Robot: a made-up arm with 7 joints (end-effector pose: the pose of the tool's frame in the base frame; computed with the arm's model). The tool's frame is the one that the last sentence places.
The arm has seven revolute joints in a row. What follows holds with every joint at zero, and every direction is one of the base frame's. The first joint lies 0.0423 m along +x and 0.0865 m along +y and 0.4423 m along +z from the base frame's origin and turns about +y. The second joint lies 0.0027 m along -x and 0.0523 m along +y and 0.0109 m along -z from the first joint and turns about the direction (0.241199, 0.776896, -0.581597). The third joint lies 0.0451 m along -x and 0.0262 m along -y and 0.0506 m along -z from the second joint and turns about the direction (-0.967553, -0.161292, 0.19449). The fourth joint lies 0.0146 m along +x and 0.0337 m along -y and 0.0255 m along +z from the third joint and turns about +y. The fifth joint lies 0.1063 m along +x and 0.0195 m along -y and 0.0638 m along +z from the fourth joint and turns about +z. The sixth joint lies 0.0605 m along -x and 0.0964 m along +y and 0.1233 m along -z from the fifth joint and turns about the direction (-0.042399, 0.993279, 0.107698). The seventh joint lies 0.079 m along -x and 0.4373 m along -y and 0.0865 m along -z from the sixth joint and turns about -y. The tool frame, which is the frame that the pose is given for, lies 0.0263 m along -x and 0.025 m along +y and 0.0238 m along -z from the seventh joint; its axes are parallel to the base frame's.
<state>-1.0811 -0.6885 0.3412 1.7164 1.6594 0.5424 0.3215</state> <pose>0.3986 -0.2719 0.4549 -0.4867 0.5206 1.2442</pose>
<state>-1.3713 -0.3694 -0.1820 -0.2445 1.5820 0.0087 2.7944</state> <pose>0.0973 0.0340 0.8830 -0.9517 1.0572 -1.6057</pose>
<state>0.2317 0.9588 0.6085 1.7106 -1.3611 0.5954 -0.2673</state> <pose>0.1906 0.2684 0.5910 1.2002 -1.9111 1.3351</pose>
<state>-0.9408 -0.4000 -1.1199 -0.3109 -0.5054 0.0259 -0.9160</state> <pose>0.2597 0.0834 0.1105 0.9829 -0.0131 0.5673</pose>
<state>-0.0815 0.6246 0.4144 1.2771 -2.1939 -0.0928 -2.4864</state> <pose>-0.0767 0.4057 0.4395 -1.0141 -0.7539 2.3857</pose>
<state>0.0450 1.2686 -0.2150 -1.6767 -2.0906 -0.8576 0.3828</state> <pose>0.1229 0.1944 0.1729 1.1965 0.7195 2.4475</pose>
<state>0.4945 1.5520 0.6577 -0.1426 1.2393 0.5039 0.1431</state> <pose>-0.1370 -0.2562 0.2646 0.7138 1.7844 0.8193</pose>
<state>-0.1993 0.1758 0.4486 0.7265 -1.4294 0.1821 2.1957</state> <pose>-0.2540 0.1586 0.4058 -1.8261 -1.2327 -0.1973</pose>
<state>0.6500 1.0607 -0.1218 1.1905 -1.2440 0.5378 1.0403</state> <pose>0.1623 0.1210 0.6960 -1.0136 2.3503 -0.6830</pose>
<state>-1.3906 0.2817 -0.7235 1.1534 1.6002 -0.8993 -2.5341</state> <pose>0.4486 0.3325 0.2200 -1.1696 0.5672 1.9011</pose>
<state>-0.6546 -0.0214 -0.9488 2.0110 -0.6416 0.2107 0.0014</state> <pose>-0.0049 -0.2404 0.3554 -0.0814 1.6029 0.4288</pose>
